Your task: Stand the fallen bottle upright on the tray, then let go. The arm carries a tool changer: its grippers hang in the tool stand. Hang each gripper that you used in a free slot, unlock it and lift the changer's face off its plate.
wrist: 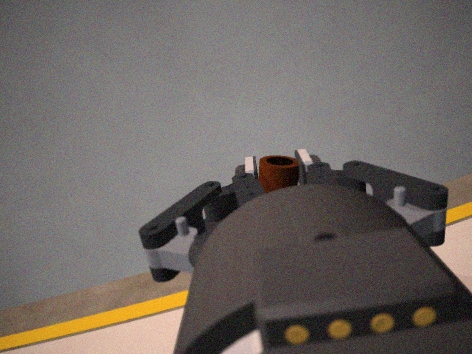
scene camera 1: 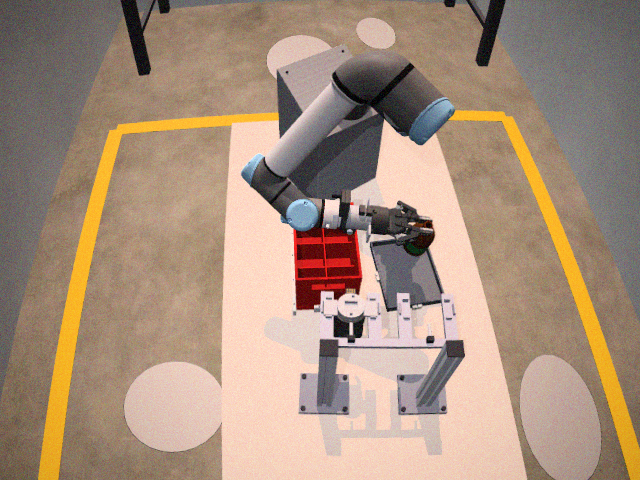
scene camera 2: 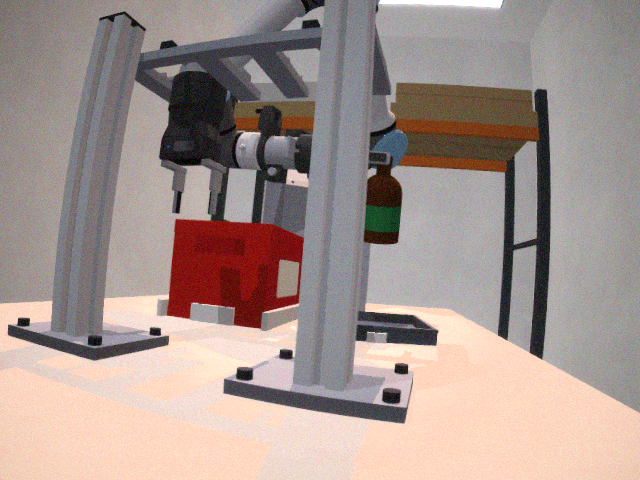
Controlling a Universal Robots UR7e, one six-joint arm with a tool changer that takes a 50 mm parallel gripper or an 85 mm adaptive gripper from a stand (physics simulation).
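Frame: origin at the arm's base, x back, y right, z up, level; centimetres.
Where they show: end effector, tool point: (scene camera 2: pixel 293 153).
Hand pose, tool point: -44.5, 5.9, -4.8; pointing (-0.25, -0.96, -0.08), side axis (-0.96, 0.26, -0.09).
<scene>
Each offset is from my tool point to the top centre of the thing, as dx, dy, dz.
The brown bottle @(-2.6, -17.2, -0.4) (scene camera 1: pixel 427 238) (scene camera 2: pixel 383 192) with a green label hangs upright in the air, high above the tray @(-0.1, -17.5, -29.9) (scene camera 1: pixel 408 281) (scene camera 2: pixel 413 336), near its back right part in scene camera 1. My gripper (scene camera 1: pixel 424 226) (scene camera 2: pixel 379 158) (wrist: pixel 278 164), the adaptive one, lies level and is shut on the bottle's neck. The bottle's open mouth shows between the finger pads in the wrist view. The tool stand (scene camera 1: pixel 382 343) (scene camera 2: pixel 338 206) holds the other gripper (scene camera 1: pixel 350 308) (scene camera 2: pixel 195 118) in its left slot. Its right slot is free. A stand post hides part of my gripper in scene camera 2.
A red divided crate @(+5.8, +8.4, -15.0) (scene camera 1: pixel 326 297) (scene camera 2: pixel 222 273) stands left of the tray, partly below the wrist. The stand's uprights rise in front of crate and tray. The grey robot pedestal (scene camera 1: pixel 330 155) stands behind them. A tall shelf rack (scene camera 2: pixel 539 222) is in the background.
</scene>
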